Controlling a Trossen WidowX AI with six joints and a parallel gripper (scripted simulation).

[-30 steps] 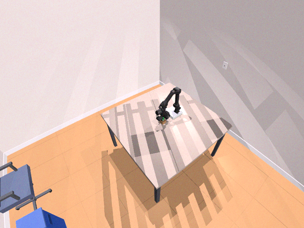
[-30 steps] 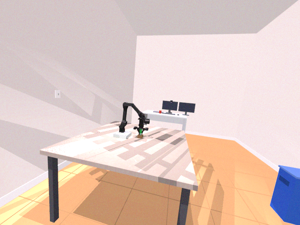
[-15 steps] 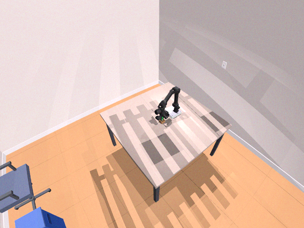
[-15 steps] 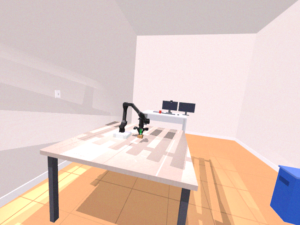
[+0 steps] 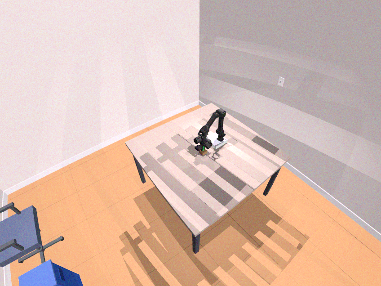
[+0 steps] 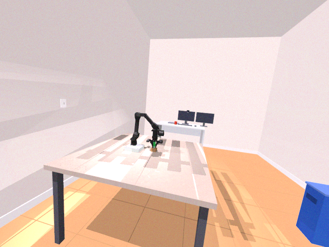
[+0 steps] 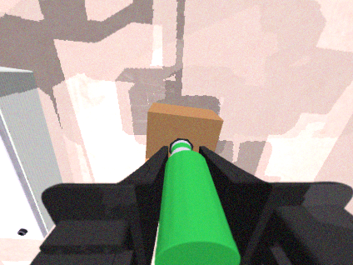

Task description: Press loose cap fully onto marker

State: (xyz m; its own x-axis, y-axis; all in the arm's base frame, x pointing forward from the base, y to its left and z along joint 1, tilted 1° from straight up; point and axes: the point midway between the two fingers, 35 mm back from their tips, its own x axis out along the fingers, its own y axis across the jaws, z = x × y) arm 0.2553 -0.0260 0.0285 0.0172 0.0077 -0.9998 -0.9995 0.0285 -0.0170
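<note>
The holder block lies 2 cm below my gripper tip. The rest, counted from my gripper tip: green cap 5 cm above.
</note>
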